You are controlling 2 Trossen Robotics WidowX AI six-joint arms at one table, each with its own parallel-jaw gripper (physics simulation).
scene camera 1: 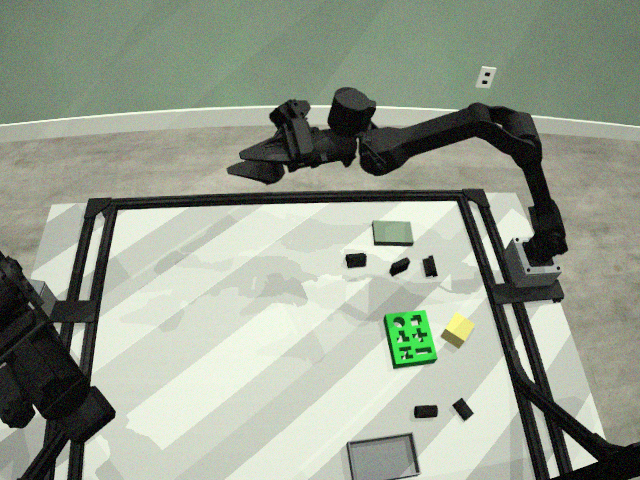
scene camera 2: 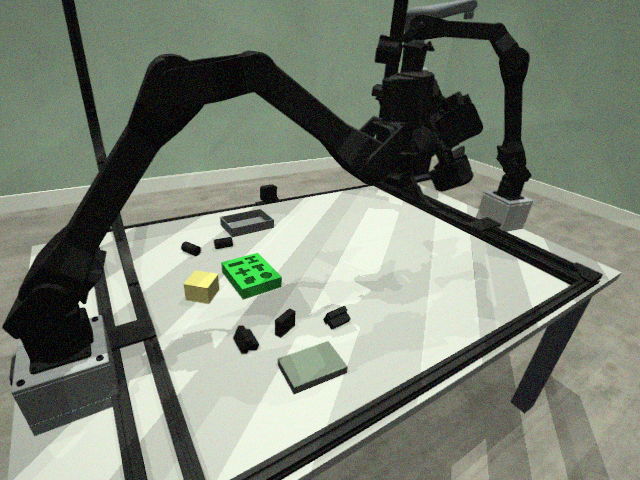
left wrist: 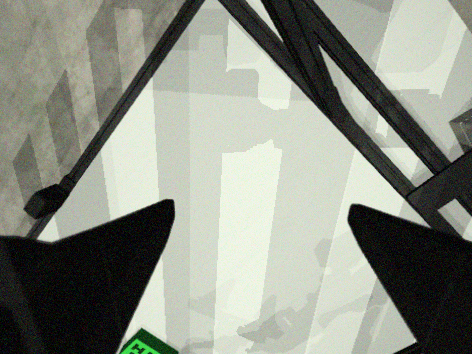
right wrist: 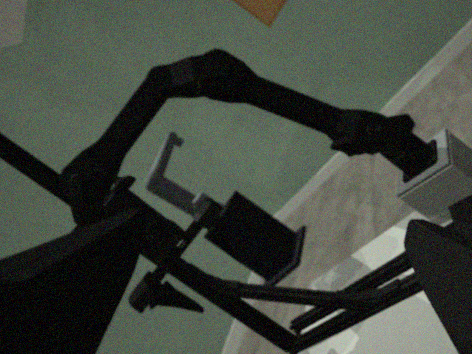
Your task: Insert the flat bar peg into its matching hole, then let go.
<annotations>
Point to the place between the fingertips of my left gripper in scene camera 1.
81,396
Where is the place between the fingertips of my left gripper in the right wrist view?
222,286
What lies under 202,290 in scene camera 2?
A yellow cube.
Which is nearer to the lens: the green hole block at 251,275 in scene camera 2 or the grey slab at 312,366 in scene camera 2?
The grey slab.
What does the grey tray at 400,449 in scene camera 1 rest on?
The table.
</annotations>
